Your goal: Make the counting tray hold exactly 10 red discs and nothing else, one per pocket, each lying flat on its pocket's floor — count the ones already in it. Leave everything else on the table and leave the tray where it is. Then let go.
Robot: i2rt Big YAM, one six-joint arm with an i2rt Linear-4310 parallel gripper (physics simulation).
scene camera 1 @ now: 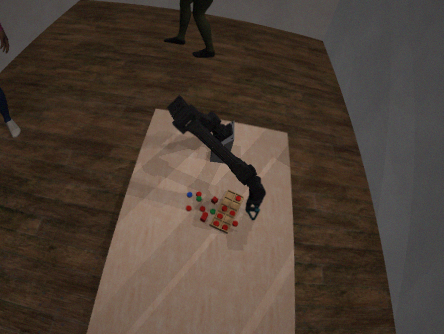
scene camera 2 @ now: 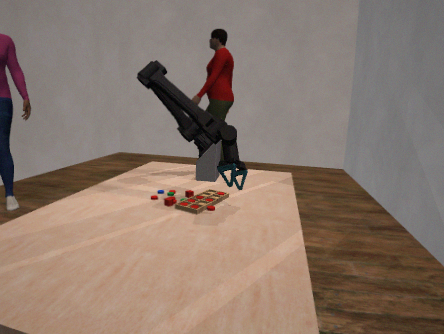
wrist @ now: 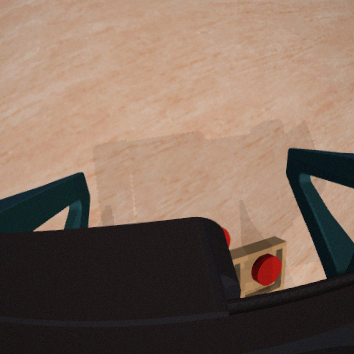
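The wooden counting tray (scene camera 1: pixel 228 219) (scene camera 2: pixel 187 210) (wrist: pixel 257 246) has two columns of five pockets. Six pockets show red discs: one far right pocket disc (scene camera 1: pixel 238 198), both in the middle row, the left one in the fourth row, both in the near row. The other pockets look empty. A loose red disc (scene camera 1: pixel 235 223) (scene camera 2: pixel 211 208) lies outside the tray's right side; part of it (wrist: pixel 227 237) shows in the wrist view. Three red discs (scene camera 1: pixel 199 194) (scene camera 1: pixel 188 208) (scene camera 1: pixel 202 209) lie left of the tray. My gripper (scene camera 1: pixel 253 214) (scene camera 2: pixel 235 187) (wrist: pixel 188 172) is open and empty, above and right of the tray.
Left of the tray lie a blue disc (scene camera 1: pixel 189 194) (scene camera 2: pixel 160 191), two green discs (scene camera 1: pixel 199 199) (scene camera 1: pixel 213 211), a red cube (scene camera 1: pixel 214 199) (scene camera 2: pixel 189 193) and a red block (scene camera 1: pixel 204 217) (scene camera 2: pixel 170 201). One green disc is close to the tray's left wall. The arm base stands behind.
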